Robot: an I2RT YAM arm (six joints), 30 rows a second.
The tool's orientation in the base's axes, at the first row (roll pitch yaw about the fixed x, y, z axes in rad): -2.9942, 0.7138, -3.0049
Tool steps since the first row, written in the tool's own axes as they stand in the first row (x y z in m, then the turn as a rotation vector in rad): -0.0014, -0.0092, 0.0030, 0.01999, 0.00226, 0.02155; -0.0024, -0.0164, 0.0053, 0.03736, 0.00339, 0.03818; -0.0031, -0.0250, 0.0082, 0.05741, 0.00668, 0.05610; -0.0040, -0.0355, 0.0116, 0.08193, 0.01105, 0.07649
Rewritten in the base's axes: 0.0034, -0.0092, -0.0003, -0.00080, -0.00105, -0.02945; 0.0060, -0.0163, -0.0006, -0.00285, -0.00267, -0.05338; 0.0087, -0.0250, -0.0013, -0.00614, -0.00249, -0.08027; 0.0121, -0.0355, -0.0021, -0.01118, -0.00184, -0.11206
